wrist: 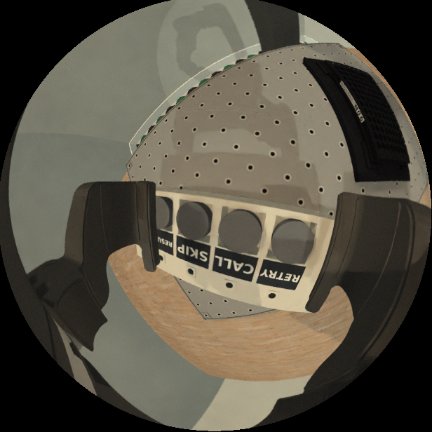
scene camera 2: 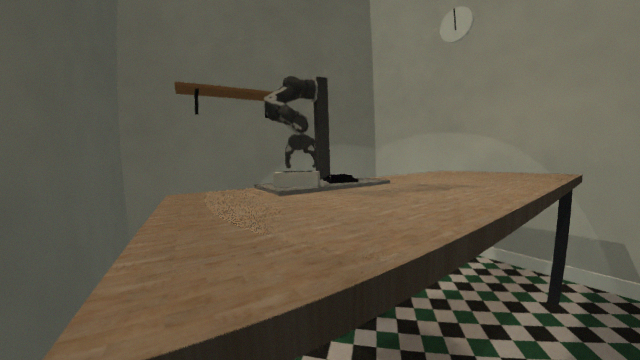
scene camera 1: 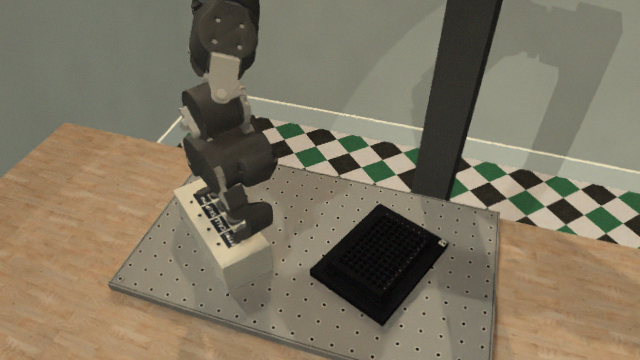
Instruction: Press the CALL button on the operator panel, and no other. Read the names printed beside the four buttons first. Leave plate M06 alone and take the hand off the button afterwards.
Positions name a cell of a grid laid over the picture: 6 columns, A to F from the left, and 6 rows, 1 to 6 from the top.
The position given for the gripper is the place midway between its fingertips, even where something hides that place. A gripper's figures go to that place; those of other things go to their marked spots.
Labels:
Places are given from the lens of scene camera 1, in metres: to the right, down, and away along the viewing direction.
gripper (scene camera 1: C4): -0.12, 0.04, 0.61
black plate M06 (scene camera 1: D5): 0.07, 0.11, 0.61
cream operator panel (scene camera 1: C5): -0.10, 0.11, 0.57

